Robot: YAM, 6 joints.
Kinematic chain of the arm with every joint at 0, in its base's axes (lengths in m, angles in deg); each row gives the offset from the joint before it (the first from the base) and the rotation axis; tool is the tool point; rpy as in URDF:
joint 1: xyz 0 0 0.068 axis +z
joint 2: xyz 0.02 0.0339 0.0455 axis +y
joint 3: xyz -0.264 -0.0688 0 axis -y
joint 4: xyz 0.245 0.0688 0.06 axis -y
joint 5: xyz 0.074 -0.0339 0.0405 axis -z
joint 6: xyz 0.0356 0 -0.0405 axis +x
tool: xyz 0 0 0 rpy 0 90 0
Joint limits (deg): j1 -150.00..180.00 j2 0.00..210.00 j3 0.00..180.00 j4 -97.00..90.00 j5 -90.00..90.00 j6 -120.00..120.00
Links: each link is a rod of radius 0.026 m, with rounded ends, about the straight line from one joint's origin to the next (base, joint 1, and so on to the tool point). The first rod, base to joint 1, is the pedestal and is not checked.
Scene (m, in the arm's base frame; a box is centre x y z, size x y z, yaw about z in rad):
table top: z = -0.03
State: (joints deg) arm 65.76 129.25 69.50 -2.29 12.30 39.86
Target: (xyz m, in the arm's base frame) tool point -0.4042 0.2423 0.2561
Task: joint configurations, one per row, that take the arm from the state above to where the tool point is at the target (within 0.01 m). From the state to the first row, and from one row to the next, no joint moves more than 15 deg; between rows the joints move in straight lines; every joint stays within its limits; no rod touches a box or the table.
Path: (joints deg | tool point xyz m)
1: 79.72 126.61 72.39 -1.39 11.25 39.86 | 0.0837 0.4227 0.0719
2: 93.68 123.98 75.28 -0.49 10.20 39.86 | -0.0223 0.4451 0.1054
3: 107.64 121.34 78.17 0.40 9.15 39.86 | -0.1331 0.4374 0.1410
4: 121.59 118.70 81.06 1.30 8.10 39.86 | -0.2395 0.3991 0.1782
5: 135.55 116.07 83.95 2.20 7.04 39.86 | -0.3326 0.3324 0.2167
6: 149.51 113.43 86.84 3.10 5.99 39.86 | -0.4042 0.2423 0.2561

